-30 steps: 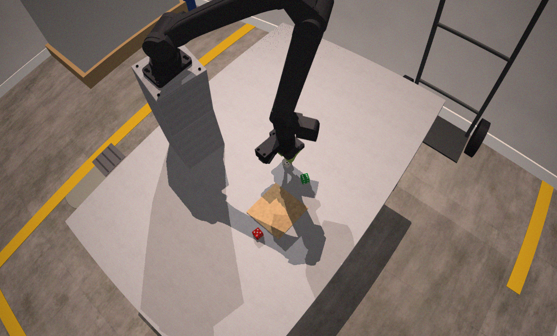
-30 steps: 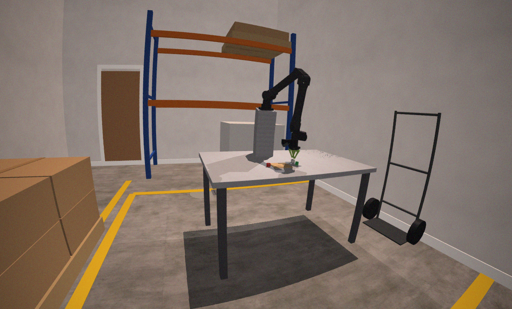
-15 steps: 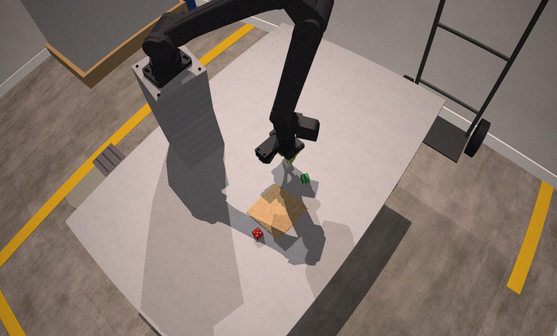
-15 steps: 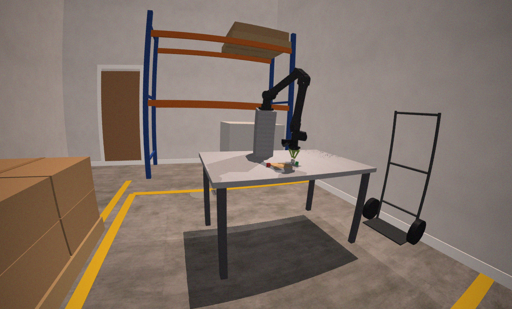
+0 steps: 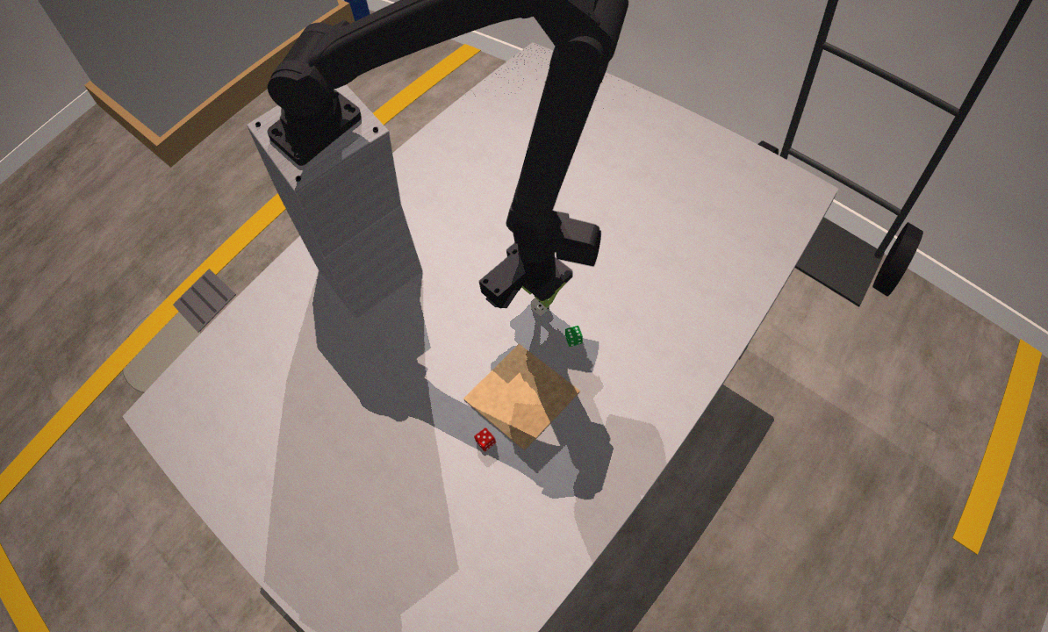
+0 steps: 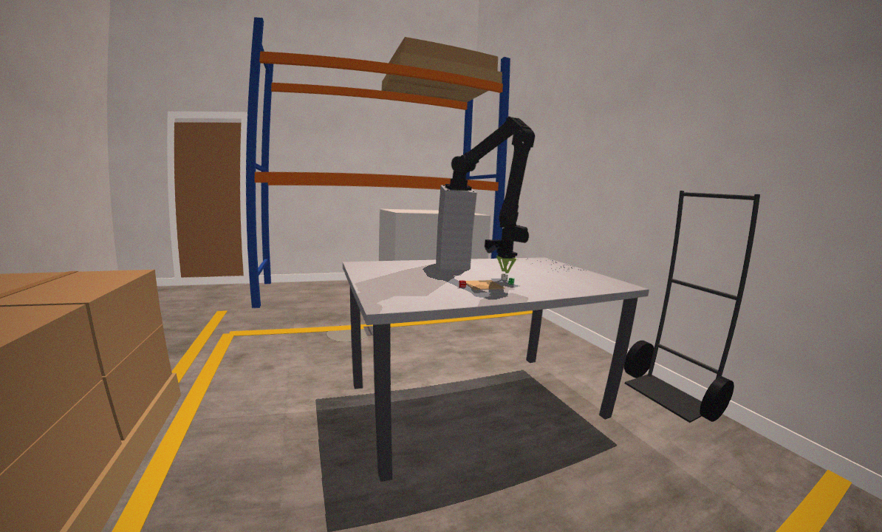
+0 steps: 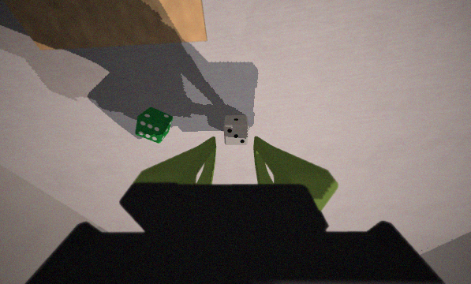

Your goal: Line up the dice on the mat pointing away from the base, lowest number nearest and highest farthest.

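The white die is 30 mm below my hand. Round my hand: red die: 250 mm to the right, 100 mm ahead, 30 mm below; green die: 90 mm ahead, 30 mm below, 10 mm to the right; tan mat: 150 mm to the right, 90 mm ahead, 40 mm below.
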